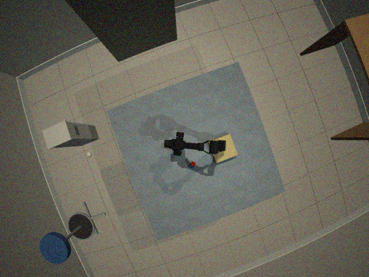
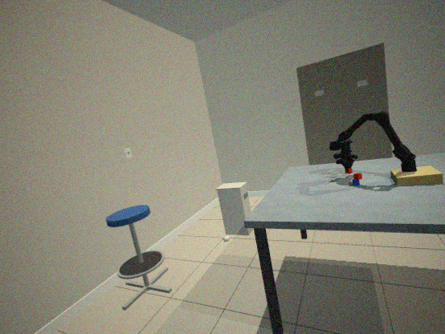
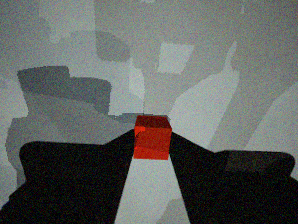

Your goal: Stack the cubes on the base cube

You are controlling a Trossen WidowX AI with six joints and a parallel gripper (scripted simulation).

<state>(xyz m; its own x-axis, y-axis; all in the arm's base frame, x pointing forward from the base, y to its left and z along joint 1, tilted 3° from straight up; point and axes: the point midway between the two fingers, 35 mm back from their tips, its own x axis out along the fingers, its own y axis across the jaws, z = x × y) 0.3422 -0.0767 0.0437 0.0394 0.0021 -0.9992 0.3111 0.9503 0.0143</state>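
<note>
Now: gripper tip 7 cm past the blue cube, 21 cm to the right of it and 2 cm above it.
</note>
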